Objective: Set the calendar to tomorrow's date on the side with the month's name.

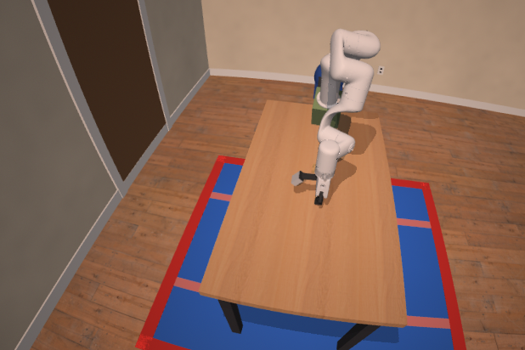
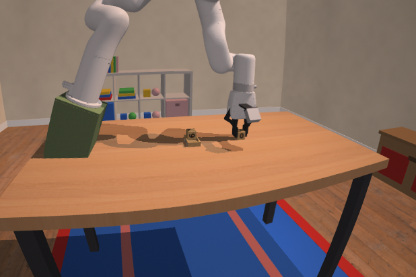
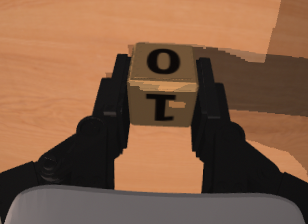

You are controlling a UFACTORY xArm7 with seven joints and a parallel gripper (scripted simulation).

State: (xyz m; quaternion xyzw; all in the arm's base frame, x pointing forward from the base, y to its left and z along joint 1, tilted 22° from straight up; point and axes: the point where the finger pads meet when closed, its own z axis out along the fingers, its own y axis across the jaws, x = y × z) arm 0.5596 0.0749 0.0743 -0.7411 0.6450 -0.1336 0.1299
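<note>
The wooden digit cube lies 1 cm below my hand. Also, from my hand: low tray 18 cm behind, 3 cm to the right, 2 cm below; wooden cube 18 cm behind, 1 cm to the right.
</note>
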